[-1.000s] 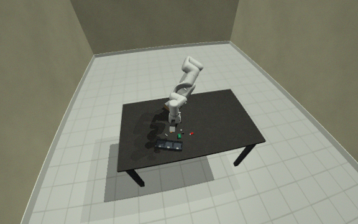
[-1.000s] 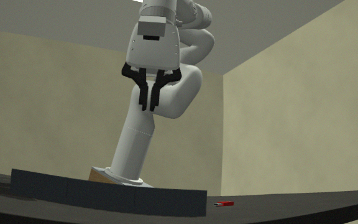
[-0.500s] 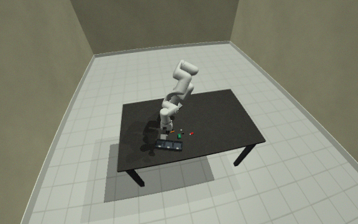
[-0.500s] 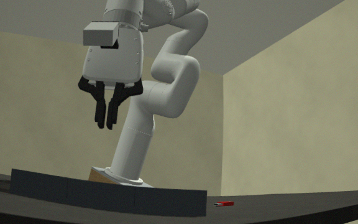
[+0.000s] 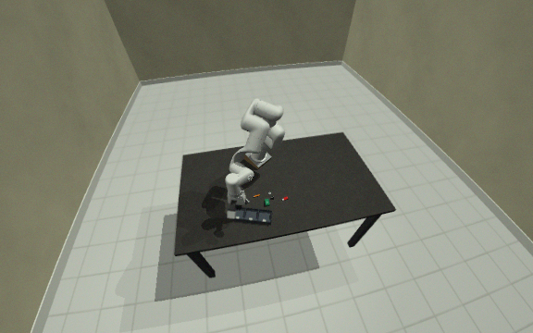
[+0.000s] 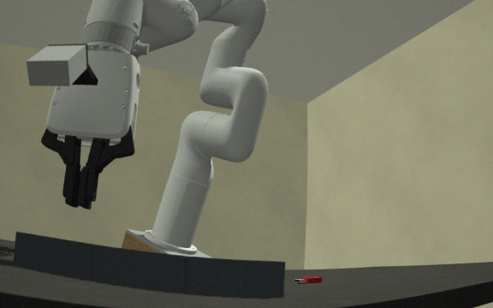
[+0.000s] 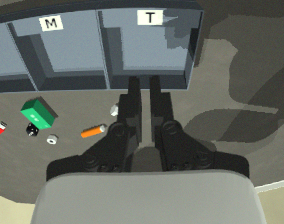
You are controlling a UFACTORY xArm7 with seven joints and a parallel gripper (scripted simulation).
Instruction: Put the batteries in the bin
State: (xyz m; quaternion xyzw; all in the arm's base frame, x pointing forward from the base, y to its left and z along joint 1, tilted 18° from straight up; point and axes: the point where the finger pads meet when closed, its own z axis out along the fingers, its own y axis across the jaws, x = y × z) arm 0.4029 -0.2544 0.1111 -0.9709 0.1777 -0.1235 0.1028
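Right now my hand is 40 mm short of the dark blue bin, 70 mm to the right of it and 70 mm above it. From my hand the other things lie so: green nine-volt battery 40 mm behind, 190 mm to the left, 80 mm below; then bolt 80 mm behind, 70 mm to the left, 80 mm below; then orange cylindrical battery 100 mm behind, 140 mm to the left, 80 mm below.
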